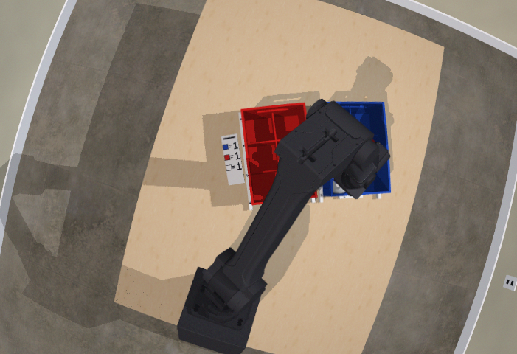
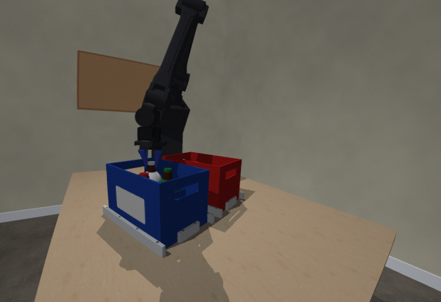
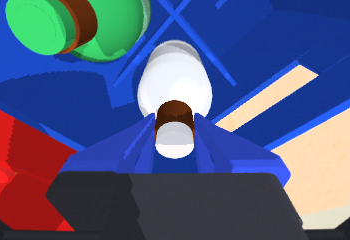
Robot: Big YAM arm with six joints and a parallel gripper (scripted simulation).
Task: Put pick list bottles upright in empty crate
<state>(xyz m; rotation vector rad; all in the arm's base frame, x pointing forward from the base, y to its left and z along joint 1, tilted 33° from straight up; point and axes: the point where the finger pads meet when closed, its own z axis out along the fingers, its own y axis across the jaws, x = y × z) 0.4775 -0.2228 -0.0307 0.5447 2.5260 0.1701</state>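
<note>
Now: the white-label bottle 60 mm below my hand. Also, from my hand: green-label bottle (90 mm ahead, 30 mm to the left, 70 mm below); blue-label bottle (50 mm behind, 130 mm to the left, 70 mm below); blue crate (100 mm ahead, 10 mm to the right, 70 mm below).
</note>
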